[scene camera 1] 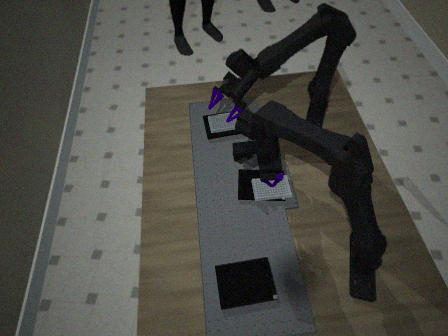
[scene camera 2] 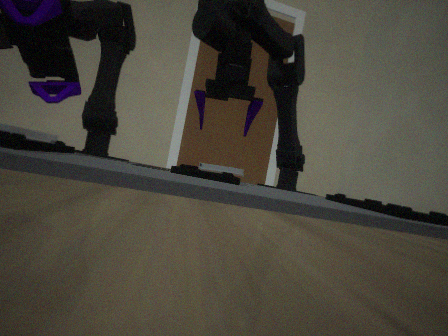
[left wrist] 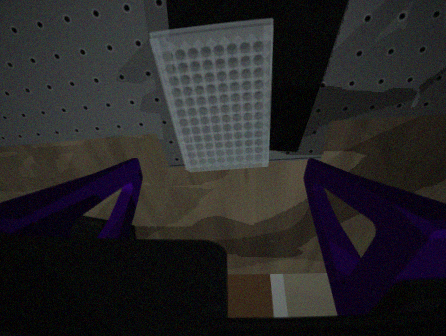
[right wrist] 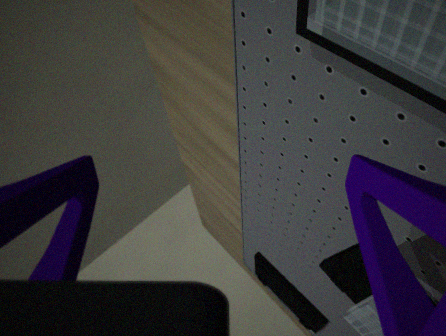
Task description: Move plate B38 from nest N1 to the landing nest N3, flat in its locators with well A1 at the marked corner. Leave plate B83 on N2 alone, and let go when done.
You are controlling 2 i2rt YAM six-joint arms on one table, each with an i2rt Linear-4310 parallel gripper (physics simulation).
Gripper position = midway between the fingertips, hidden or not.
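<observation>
Black nest (scene camera 1: pixel 248 282) and (right wrist: pixel 269 276). My left gripper (scene camera 2: pixel 223 133) and (left wrist: pixel 223 167): open, empty. My right gripper (scene camera 2: pixel 40 67), (scene camera 1: pixel 218 115) and (right wrist: pixel 222 169): open, holding nothing.
</observation>
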